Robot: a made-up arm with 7 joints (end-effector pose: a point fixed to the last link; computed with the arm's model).
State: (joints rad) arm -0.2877 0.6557 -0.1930 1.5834 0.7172 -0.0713 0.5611
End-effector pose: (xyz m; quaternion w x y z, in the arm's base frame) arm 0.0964 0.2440 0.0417 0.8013 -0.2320 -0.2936 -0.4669
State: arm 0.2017 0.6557 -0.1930 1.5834 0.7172 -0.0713 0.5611
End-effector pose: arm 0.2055 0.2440 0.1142 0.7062 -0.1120 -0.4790 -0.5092
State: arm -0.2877 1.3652 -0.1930 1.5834 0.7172 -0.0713 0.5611
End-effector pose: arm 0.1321 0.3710 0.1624 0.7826 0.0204 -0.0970 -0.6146
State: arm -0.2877 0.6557 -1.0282 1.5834 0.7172 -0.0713 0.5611
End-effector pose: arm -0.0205 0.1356 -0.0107 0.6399 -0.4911 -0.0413 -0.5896
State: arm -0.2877 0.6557 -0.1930 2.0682 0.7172 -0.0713 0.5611
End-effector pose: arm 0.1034 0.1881 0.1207 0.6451 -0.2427 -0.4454 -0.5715
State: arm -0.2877 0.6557 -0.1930 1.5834 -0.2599 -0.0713 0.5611
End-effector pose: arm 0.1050 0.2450 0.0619 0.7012 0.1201 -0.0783 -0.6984
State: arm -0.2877 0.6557 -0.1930 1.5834 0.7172 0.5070 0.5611
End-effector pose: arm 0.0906 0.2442 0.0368 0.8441 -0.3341 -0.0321 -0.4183
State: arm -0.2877 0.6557 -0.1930 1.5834 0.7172 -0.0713 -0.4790
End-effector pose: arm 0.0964 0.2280 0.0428 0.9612 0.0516 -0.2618 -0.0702
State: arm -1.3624 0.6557 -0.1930 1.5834 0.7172 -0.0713 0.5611
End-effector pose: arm -0.1750 0.2440 0.0954 0.8386 -0.4383 0.1579 -0.2823
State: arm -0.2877 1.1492 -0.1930 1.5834 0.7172 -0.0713 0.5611
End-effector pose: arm 0.1186 0.3424 0.1168 0.7990 -0.0577 -0.1593 -0.5770
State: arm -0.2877 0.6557 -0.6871 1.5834 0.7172 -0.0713 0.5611
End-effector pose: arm 0.0386 0.1717 0.0008 0.7212 -0.3932 -0.1478 -0.5509
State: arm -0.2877 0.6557 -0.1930 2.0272 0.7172 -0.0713 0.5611
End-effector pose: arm 0.1046 0.1923 0.1136 0.6599 -0.2423 -0.4334 -0.5639
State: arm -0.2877 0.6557 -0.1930 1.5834 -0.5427 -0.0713 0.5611
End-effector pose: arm 0.1066 0.2414 0.0672 0.6395 0.2204 -0.0101 -0.7364
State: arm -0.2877 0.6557 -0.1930 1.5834 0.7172 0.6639 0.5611
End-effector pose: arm 0.0887 0.2444 0.0361 0.8436 -0.3573 0.0403 -0.3989
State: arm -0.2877 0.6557 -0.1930 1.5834 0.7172 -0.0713 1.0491
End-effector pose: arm 0.1015 0.2495 0.0396 0.6483 -0.3481 -0.2815 -0.6159
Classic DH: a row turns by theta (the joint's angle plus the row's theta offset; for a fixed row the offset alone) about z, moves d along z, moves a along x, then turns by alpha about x. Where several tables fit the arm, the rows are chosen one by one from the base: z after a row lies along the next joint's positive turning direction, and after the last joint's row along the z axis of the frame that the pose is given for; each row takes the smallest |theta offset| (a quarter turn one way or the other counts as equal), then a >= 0, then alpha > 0; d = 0 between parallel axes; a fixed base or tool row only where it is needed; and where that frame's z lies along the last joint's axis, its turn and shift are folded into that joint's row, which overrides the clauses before.
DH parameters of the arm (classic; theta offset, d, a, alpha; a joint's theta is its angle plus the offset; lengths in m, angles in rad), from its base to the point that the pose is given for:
base (fixed): 0 0.2963 0.0058 1.5708
joint 1: 1.5708 -0.1377 0.0159 1.5708
joint 2: 1.5708 -0.0437 0.0174 1.5708
joint 3: 1.5708 -0.235 0.0054 1.5708
joint 4: 0 0.0101 0.0037 -1.5708
joint 5: 0 -0.1883 -0.0084 -1.5708
joint 6: 1.5708 0.0147 0.0278 -1.5708
joint 7: -1.3834 0.0158 -0.0057 2.2616
tool (fixed): -1.8698 0.0196 0 0

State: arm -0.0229 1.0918 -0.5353 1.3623 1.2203 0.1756 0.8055
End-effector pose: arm 0.1194 0.3436 0.0543 0.8055 -0.3688 -0.1158 -0.4491
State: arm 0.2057 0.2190 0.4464 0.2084 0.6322 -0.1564 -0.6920
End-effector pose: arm 0.0913 0.2221 -0.1083 0.8611 0.0504 0.1026 0.4955
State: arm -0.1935 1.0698 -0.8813 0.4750 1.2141 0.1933 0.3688
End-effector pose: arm -0.0506 0.4631 0.0369 0.9470 -0.0337 0.3143 -0.0569
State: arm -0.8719 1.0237 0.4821 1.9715 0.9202 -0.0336 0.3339
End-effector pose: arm 0.0789 0.3193 0.1823 0.8462 -0.0527 -0.2973 -0.4390
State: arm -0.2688 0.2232 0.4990 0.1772 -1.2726 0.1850 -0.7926
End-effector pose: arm -0.1114 0.2414 -0.0960 0.6852 0.4766 0.4105 -0.3671
